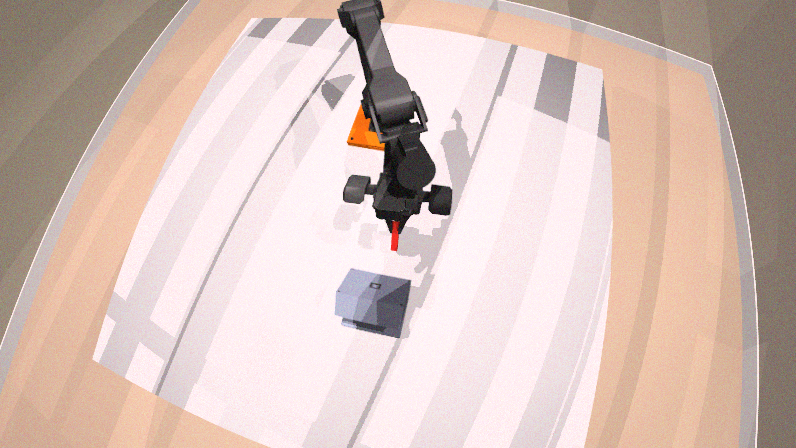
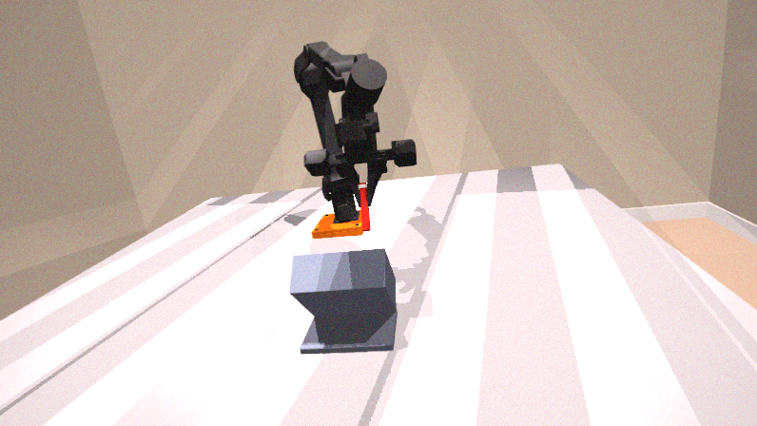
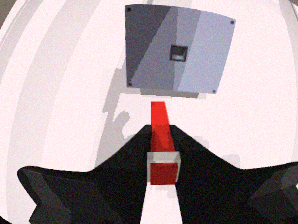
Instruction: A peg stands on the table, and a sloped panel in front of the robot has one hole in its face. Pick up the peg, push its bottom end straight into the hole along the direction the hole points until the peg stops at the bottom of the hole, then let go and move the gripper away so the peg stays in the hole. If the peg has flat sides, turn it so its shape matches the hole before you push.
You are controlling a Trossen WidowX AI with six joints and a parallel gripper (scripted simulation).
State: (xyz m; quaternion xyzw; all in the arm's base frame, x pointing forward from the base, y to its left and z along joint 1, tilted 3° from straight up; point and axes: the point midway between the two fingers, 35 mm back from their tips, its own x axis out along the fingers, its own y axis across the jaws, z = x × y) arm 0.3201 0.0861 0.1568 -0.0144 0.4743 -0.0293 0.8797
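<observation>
My gripper tip is 11 cm short of the sloped panel, 3 cm to the left of it and 8 cm above it. Also, from my gripper tip: red peg 1 cm behind, 1 cm above; then flat foot 13 cm ahead, 4 cm to the right, 14 cm below.
</observation>
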